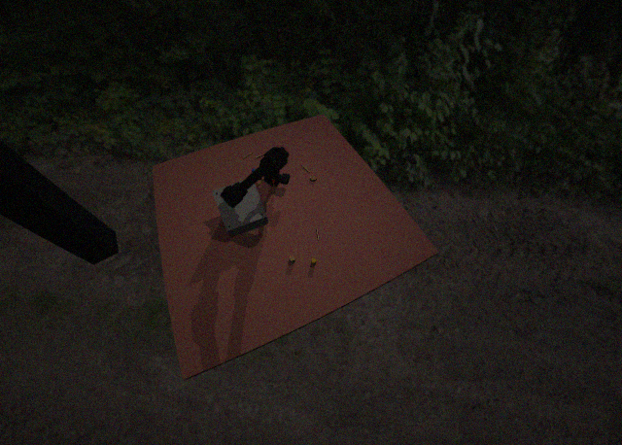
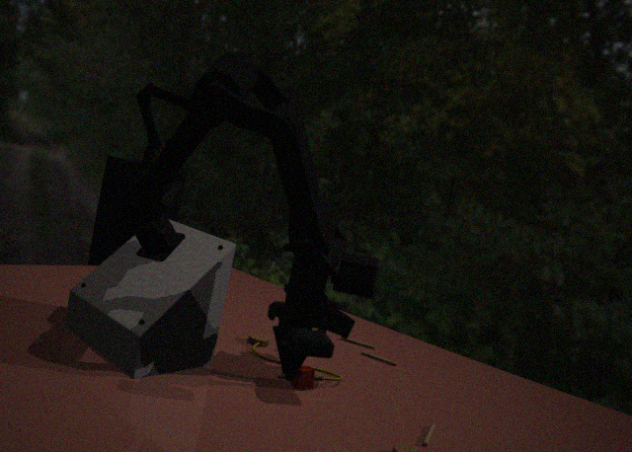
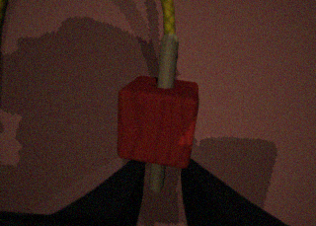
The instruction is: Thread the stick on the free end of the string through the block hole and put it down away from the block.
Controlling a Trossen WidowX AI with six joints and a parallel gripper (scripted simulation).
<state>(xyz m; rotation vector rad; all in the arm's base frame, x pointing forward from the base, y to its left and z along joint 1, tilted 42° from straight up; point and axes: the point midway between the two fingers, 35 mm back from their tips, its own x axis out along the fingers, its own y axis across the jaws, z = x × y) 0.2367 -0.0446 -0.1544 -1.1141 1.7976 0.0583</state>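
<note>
The small red block is 1 cm ahead of my gripper tip and 2 cm to the left of it. Round my gripper tip: thin wooden stick: 3 cm ahead, 3 cm to the left; then flat piece: 14 cm behind, 12 cm to the left, 1 cm below.
</note>
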